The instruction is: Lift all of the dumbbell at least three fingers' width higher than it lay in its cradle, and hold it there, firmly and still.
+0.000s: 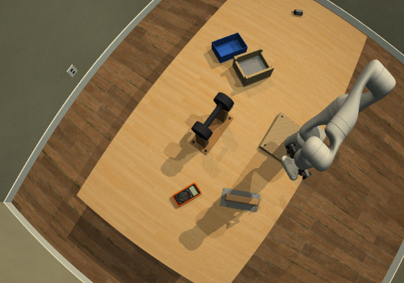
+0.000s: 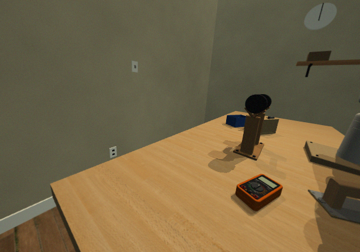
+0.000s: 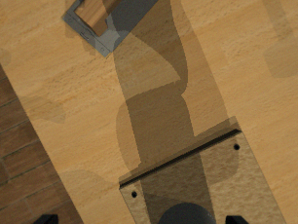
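Right now the black dumbbell is 380 mm ahead of my hand and 80 mm below it. The rest, counted from my hand: wooden cradle (380 mm ahead, 220 mm below); wooden box (370 mm ahead, 390 mm to the right, 270 mm below).
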